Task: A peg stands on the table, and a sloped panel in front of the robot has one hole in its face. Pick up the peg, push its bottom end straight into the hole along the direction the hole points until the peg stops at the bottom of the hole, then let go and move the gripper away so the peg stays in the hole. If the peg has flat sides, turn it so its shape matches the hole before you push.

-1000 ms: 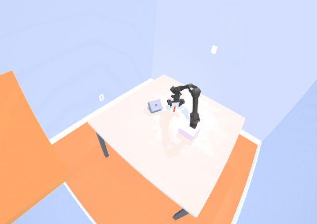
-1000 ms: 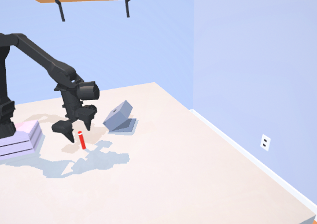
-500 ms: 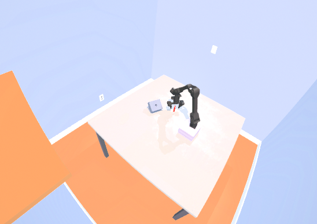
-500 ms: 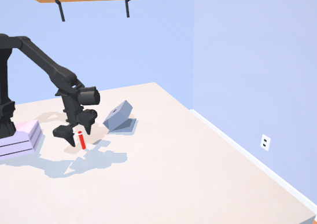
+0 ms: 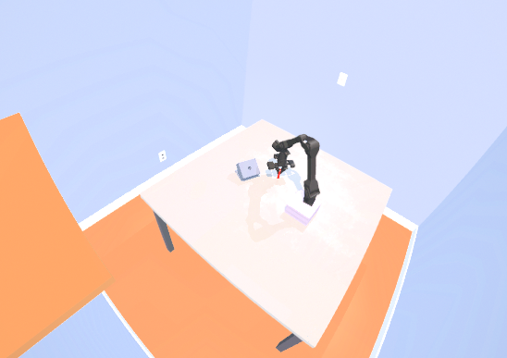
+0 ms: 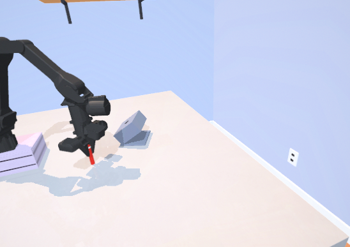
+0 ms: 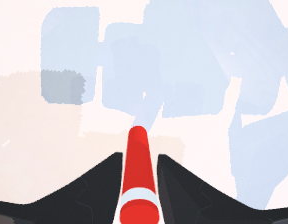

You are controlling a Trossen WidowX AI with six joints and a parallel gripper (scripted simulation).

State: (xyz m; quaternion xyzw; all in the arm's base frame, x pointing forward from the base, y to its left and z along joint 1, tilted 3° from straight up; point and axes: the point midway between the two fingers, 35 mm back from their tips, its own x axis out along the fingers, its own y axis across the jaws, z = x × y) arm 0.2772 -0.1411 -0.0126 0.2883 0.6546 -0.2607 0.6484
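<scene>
My gripper tip is 190 mm short of the sloped panel, 110 mm to the right of it and 20 mm below it. Round my gripper tip: red round peg: 20 mm above.
</scene>
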